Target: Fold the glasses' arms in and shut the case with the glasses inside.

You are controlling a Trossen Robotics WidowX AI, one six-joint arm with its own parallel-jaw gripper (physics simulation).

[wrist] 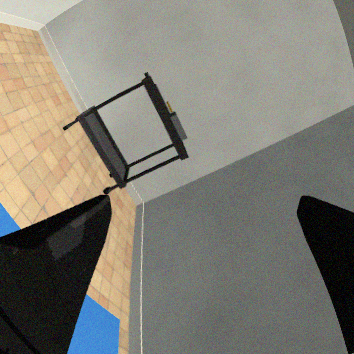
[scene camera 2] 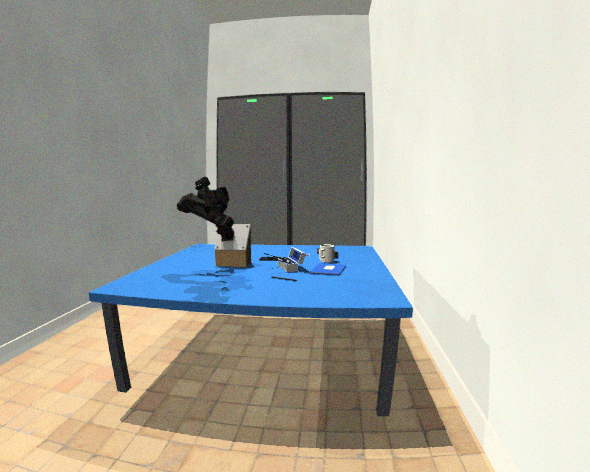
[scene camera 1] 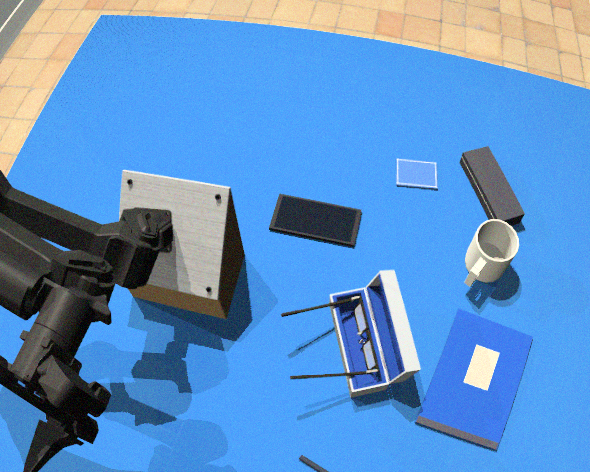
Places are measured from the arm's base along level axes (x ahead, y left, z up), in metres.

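Where they show: gripper, fingertip midpoint: [wrist: 209, 205] [scene camera 2: 199, 197]; arm's base, link origin: [scene camera 2: 227, 235] [scene camera 1: 152, 229].
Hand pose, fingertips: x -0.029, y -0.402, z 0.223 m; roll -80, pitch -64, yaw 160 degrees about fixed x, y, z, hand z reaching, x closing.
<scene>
Things, the pixels of their top centre, and the offset from my fingertips. "spot": a spot on its surface instead.
- glasses case, surface spot: [scene camera 1: 345, 367] spot: dx +0.341, dy +0.272, dz -0.352 m
- glasses, surface spot: [scene camera 1: 368, 355] spot: dx +0.374, dy +0.298, dz -0.359 m
- dark tablet, top centre: [scene camera 1: 315, 218] dx +0.258, dy +0.538, dz -0.370 m
- pale blue square, surface spot: [scene camera 1: 416, 173] spot: dx +0.432, dy +0.662, dz -0.373 m
- dark box, top centre: [scene camera 1: 493, 182] dx +0.580, dy +0.647, dz -0.344 m
- white mug, surface spot: [scene camera 1: 492, 250] spot: dx +0.581, dy +0.518, dz -0.370 m
- blue folder, top centre: [scene camera 1: 478, 378] [scene camera 2: 328, 268] dx +0.563, dy +0.279, dz -0.370 m
- dark pen, top centre: [scene camera 2: 284, 277] dx +0.355, dy +0.090, dz -0.369 m
The glasses case [scene camera 1: 345, 367] [scene camera 2: 288, 266] stands open on the table, white outside and blue inside. Its lid [scene camera 1: 401, 327] [scene camera 2: 298, 255] is tilted up along the right side. The glasses [scene camera 1: 368, 355] lie in the case's tray with both arms unfolded. One arm [scene camera 1: 315, 308] and the other arm [scene camera 1: 320, 375] stick out leftward over the tray's edge, roughly parallel. My gripper [wrist: 209, 205] is open and empty, with its fingers wide apart in the wrist view. It is raised at the lower left in scene camera 1, well away from the case; one finger shows there.
A wooden block with a grey top plate [scene camera 1: 200, 240] [scene camera 2: 233, 258] carries the arm. A dark tablet [scene camera 1: 315, 220], pale blue square [scene camera 1: 416, 173], dark box [scene camera 1: 492, 185], white mug [scene camera 1: 492, 250] [scene camera 2: 327, 253], blue folder [scene camera 1: 445, 380] [scene camera 2: 320, 270] and dark pen [scene camera 1: 312, 463] [scene camera 2: 284, 278] lie around the case.
</scene>
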